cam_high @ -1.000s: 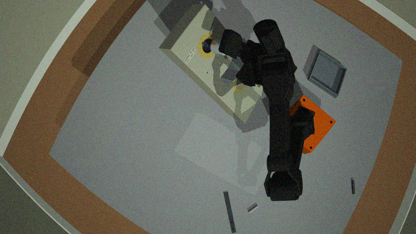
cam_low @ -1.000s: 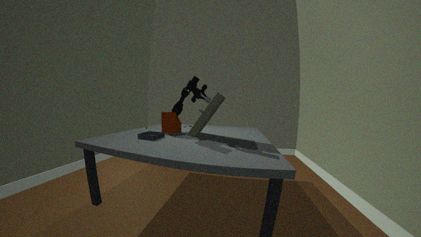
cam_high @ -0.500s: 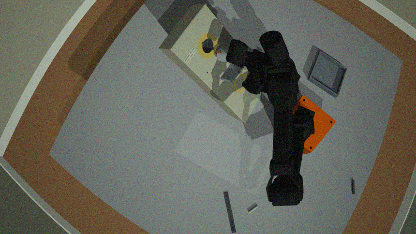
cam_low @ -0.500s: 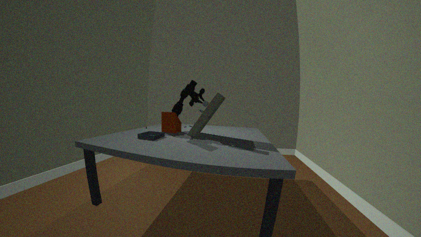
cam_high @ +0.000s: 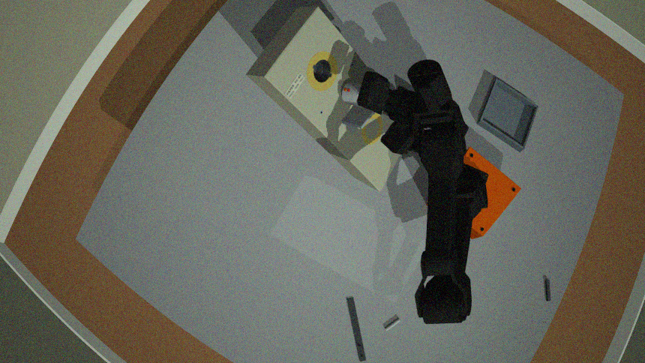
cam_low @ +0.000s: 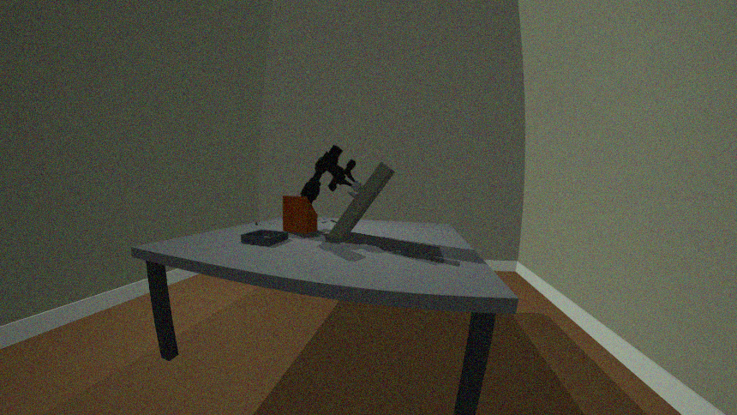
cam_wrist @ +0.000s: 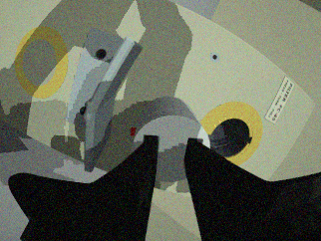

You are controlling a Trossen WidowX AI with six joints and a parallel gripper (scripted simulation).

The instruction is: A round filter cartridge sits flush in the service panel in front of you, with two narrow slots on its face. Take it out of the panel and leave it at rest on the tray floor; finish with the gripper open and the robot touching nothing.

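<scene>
My gripper tip is 10 mm short of the filter cartridge and 10 mm above it. Also, from my gripper tip: tray: 360 mm behind, 250 mm to the right, 250 mm below.
</scene>
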